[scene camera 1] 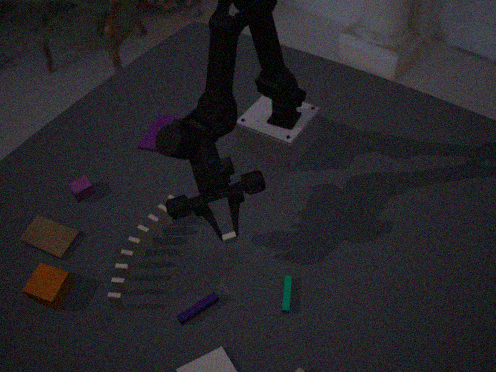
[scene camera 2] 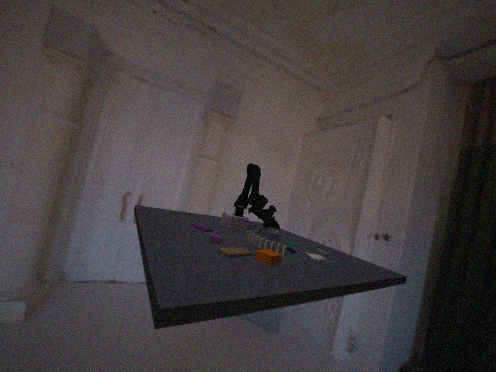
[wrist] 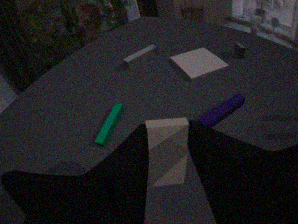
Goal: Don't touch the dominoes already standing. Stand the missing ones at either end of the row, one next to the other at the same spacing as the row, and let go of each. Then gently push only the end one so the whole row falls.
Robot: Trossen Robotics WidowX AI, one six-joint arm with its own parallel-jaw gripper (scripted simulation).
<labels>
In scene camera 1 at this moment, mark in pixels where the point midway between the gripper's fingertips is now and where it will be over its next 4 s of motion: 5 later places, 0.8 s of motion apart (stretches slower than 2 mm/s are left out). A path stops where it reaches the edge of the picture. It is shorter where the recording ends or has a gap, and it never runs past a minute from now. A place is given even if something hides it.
My gripper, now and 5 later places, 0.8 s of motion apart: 229,238; 240,200; 253,180; 252,197; 256,215; 255,208
</labels>
